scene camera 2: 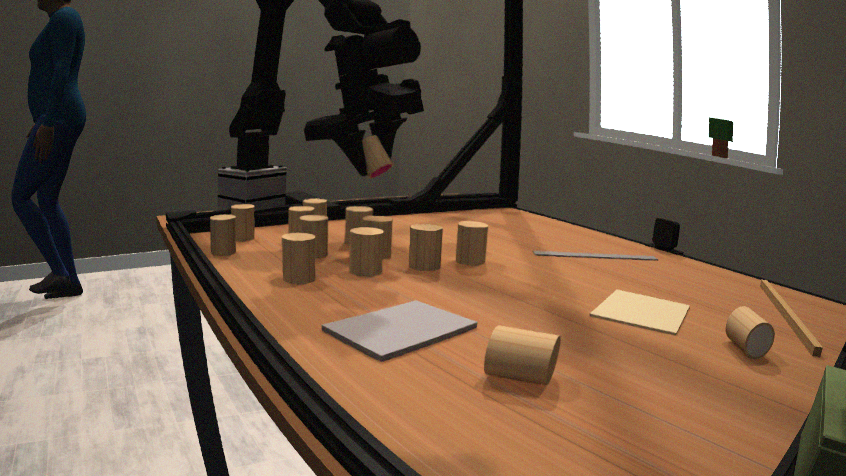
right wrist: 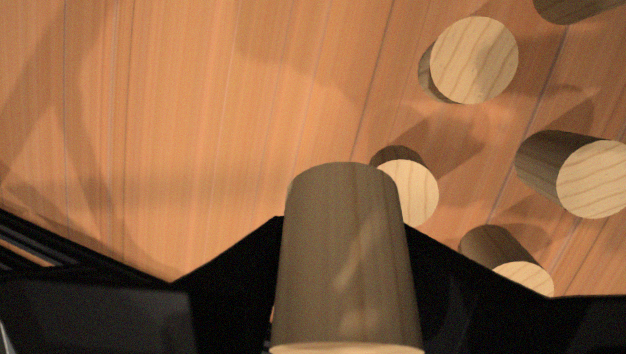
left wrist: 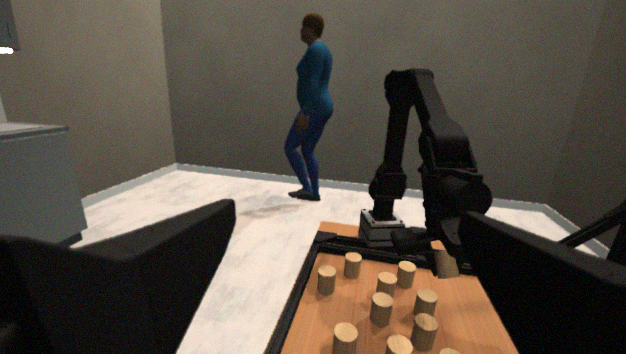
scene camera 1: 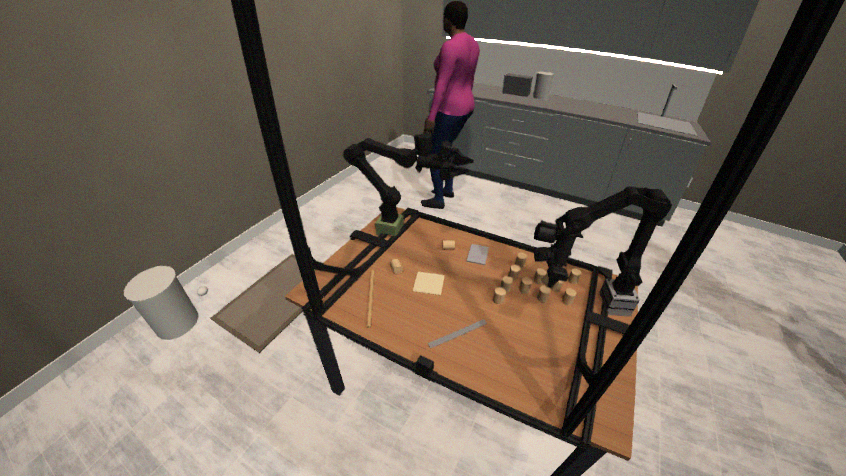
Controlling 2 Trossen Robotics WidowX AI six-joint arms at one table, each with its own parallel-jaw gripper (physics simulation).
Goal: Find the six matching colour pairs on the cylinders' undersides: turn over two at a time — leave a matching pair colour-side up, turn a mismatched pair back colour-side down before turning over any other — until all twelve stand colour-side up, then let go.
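Places are measured from the left arm's base along level axes (x ahead, y left, z up), in millimetres.
Pixels of known places: left gripper, fingertip midpoint: [left wrist: 347, 216] [scene camera 1: 471, 165]; right gripper, fingertip midpoint: [scene camera 2: 375, 171] [right wrist: 337, 229] [left wrist: 445, 273] [scene camera 1: 548, 284]; left arm's base, link origin: [scene camera 1: 389, 218]; right arm's base, link origin: [scene camera 2: 251, 168] [left wrist: 382, 215] [scene camera 1: 622, 288].
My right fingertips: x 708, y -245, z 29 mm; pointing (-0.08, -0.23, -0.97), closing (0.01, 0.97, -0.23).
Ahead of a thing's pixels: the offset from my right fingertips to its top centre. "spot": to the spot under its first point. Level surfaces: height alone.
My right gripper [scene camera 1: 557, 275] [scene camera 2: 376, 159] [right wrist: 337, 229] is shut on a wooden cylinder @[dx +1, dy +5, dz +54 mm] [scene camera 2: 375, 152] [left wrist: 446, 264] [right wrist: 347, 265], held tilted above the table. Its lower end @[spot: dx -11, dy -2, dz +1 mm] [scene camera 2: 381, 171] shows magenta in scene camera 2. Several other cylinders stand upright with plain wood tops, among them a near one @[dx -161, dy -32, dz -53 mm] [scene camera 1: 499, 295] [scene camera 2: 472, 243], one beside it @[dx -143, dy +36, dz -53 mm] [scene camera 2: 425, 248], a front one @[dx -100, dy +200, dz -53 mm] [scene camera 2: 298, 258] and one at the far left of the group @[dx +62, dy +230, dz -53 mm] [scene camera 2: 223, 236]. Their undersides are hidden. My left gripper [scene camera 1: 464, 166] [left wrist: 347, 216] is open and empty, raised well away from the group.
On the table @[dz -103 mm] [scene camera 1: 502, 367] lie a grey plate @[dx -282, dy +209, dz -97 mm] [scene camera 1: 478, 253] [scene camera 2: 399, 329], a cream square @[spot: dx -437, dy -24, dz -100 mm] [scene camera 1: 428, 282] [scene camera 2: 640, 310], a grey strip @[dx -271, dy -223, dz -101 mm] [scene camera 1: 457, 333], a wooden stick @[dx -617, dy -165, dz -92 mm] [scene camera 1: 370, 298], a wooden roll @[dx -416, dy +209, dz -63 mm] [scene camera 1: 449, 244] [scene camera 2: 521, 354] and another roll @[dx -582, dy +6, dz -63 mm] [scene camera 1: 396, 266] [scene camera 2: 750, 332] with a grey end. A black frame surrounds the work area.
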